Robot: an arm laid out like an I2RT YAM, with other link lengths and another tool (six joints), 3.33 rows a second.
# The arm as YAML. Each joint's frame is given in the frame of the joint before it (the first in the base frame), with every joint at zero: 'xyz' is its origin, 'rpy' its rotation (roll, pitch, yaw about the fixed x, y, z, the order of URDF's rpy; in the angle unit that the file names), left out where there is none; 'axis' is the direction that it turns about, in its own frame. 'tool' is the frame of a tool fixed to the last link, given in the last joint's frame.
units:
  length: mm
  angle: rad
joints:
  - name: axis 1
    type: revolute
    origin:
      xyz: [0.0, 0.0, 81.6]
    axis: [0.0, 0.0, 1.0]
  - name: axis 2
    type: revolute
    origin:
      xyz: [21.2, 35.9, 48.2]
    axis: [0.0, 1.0, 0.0]
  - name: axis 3
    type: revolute
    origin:
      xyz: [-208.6, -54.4, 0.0]
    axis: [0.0, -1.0, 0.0]
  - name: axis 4
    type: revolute
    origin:
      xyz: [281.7, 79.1, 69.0]
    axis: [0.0, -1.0, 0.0]
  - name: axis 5
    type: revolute
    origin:
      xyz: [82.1, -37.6, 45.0]
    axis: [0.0, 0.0, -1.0]
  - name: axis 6
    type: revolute
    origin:
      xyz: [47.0, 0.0, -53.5]
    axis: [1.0, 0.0, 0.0]
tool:
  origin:
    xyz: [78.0, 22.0, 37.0]
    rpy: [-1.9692, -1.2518, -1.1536]
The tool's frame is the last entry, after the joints.
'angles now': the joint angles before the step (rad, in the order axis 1, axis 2, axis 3, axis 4, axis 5, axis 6). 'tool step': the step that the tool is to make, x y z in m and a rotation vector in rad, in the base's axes. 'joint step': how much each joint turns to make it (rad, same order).
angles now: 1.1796 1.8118 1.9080 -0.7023 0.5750 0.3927
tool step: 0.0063 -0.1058 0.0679 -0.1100 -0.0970 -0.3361
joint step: -0.0275 -0.1170 0.1452 -0.4090 0.3237 0.1223
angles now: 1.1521 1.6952 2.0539 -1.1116 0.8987 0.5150
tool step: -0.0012 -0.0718 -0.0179 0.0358 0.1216 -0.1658
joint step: -0.0645 -0.1519 -0.1317 -0.2350 -0.0288 0.2502
